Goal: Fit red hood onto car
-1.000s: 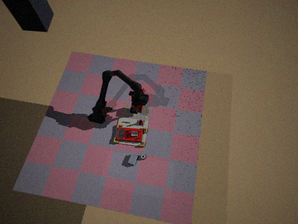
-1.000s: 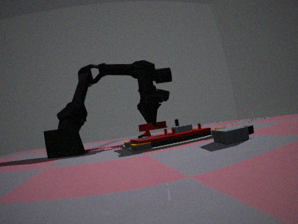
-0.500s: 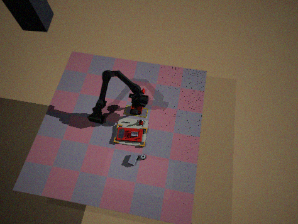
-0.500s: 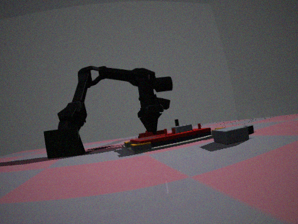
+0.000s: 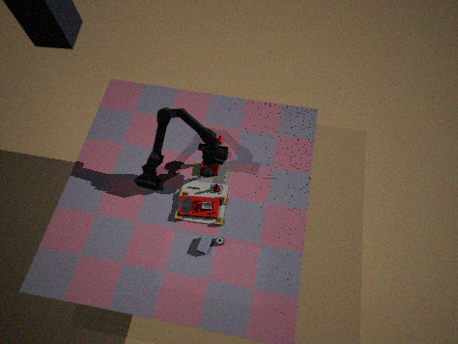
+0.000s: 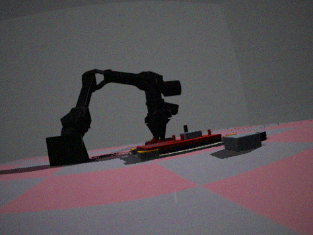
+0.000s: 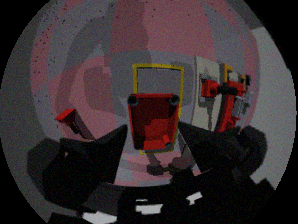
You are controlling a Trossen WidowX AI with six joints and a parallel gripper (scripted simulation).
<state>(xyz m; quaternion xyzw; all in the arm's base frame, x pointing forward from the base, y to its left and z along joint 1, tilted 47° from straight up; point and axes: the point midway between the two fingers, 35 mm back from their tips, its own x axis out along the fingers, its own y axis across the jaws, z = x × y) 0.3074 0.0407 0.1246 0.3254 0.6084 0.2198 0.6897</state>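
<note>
My gripper tip is 1 cm above the red hood. Also, from my gripper tip: grey engine block (23 cm to the right, 1 cm ahead).
</note>
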